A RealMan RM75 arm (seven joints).
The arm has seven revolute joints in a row. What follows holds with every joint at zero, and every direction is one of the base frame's. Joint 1 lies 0.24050 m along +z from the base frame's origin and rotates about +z. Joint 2 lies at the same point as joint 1 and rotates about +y. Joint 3 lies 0.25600 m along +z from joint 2 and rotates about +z. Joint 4 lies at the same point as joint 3 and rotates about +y. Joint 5 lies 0.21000 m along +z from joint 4 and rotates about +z. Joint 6 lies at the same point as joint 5 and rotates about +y. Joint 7 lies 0.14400 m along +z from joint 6 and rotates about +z. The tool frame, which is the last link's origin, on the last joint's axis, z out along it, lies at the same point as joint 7; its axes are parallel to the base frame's.
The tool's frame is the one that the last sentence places.
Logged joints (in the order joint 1, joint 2, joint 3, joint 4, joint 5, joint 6, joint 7), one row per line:
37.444, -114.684, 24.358, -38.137, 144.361, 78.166, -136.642
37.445, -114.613, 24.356, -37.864, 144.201, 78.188, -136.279
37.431, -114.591, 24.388, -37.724, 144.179, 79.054, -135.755
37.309, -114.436, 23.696, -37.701, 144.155, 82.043, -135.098
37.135, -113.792, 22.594, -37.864, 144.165, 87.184, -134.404
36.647, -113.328, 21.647, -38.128, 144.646, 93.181, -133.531
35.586, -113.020, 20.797, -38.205, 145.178, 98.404, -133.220
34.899, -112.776, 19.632, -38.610, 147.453, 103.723, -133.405
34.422, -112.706, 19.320, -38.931, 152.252, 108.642, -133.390
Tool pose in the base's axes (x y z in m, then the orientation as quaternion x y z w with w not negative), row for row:
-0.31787, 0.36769, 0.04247, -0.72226, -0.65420, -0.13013, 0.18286
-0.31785, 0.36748, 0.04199, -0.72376, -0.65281, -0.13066, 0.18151
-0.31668, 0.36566, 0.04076, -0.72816, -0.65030, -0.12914, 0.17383
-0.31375, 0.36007, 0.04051, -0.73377, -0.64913, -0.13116, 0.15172
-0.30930, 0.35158, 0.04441, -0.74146, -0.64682, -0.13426, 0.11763
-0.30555, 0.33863, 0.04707, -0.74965, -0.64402, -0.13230, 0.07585
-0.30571, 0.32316, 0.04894, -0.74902, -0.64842, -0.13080, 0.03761
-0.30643, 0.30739, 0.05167, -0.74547, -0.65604, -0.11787, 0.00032
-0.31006, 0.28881, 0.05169, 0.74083, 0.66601, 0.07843, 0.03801
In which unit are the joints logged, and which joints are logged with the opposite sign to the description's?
The joints are logged in degrees. Opposite sign: joint 1, joint 4.
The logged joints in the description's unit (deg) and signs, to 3 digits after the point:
-37.444, -114.684, 24.358, 38.137, 144.361, 78.166, -136.642
-37.445, -114.613, 24.356, 37.864, 144.201, 78.188, -136.279
-37.431, -114.591, 24.388, 37.724, 144.179, 79.054, -135.755
-37.309, -114.436, 23.696, 37.701, 144.155, 82.043, -135.098
-37.135, -113.792, 22.594, 37.864, 144.165, 87.184, -134.404
-36.647, -113.328, 21.647, 38.128, 144.646, 93.181, -133.531
-35.586, -113.020, 20.797, 38.205, 145.178, 98.404, -133.220
-34.899, -112.776, 19.632, 38.610, 147.453, 103.723, -133.405
-34.422, -112.706, 19.320, 38.931, 152.252, 108.642, -133.390

